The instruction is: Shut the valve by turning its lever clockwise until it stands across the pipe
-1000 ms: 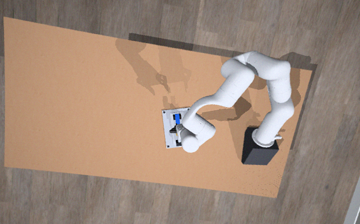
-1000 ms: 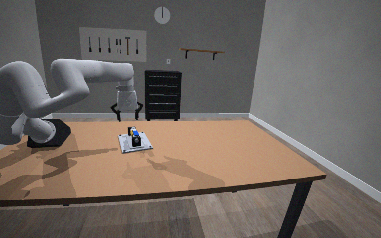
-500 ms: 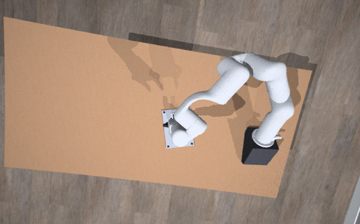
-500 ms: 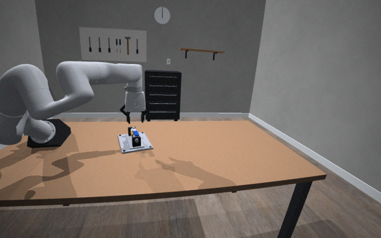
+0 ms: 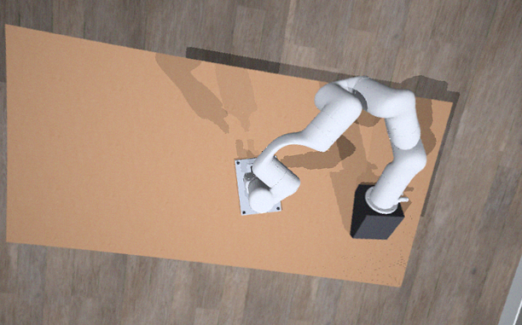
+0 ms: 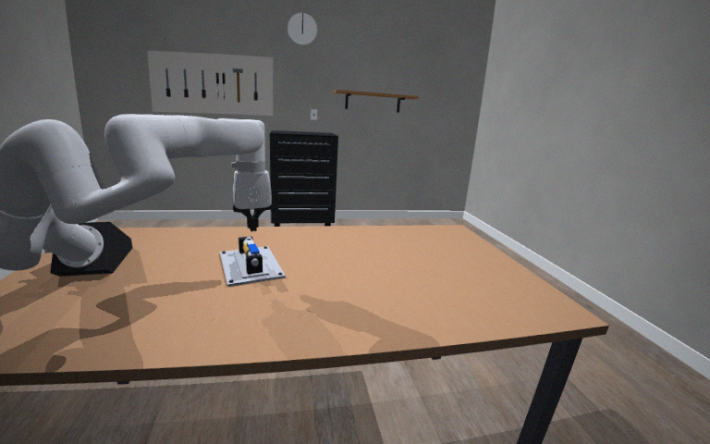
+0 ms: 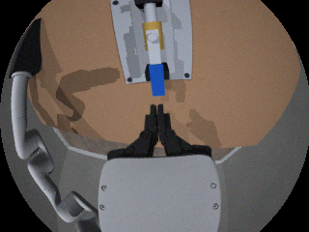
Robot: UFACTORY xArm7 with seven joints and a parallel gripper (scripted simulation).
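Now: the lever 80 mm below my hand, 50 mm to the left of it and 10 mm behind it.
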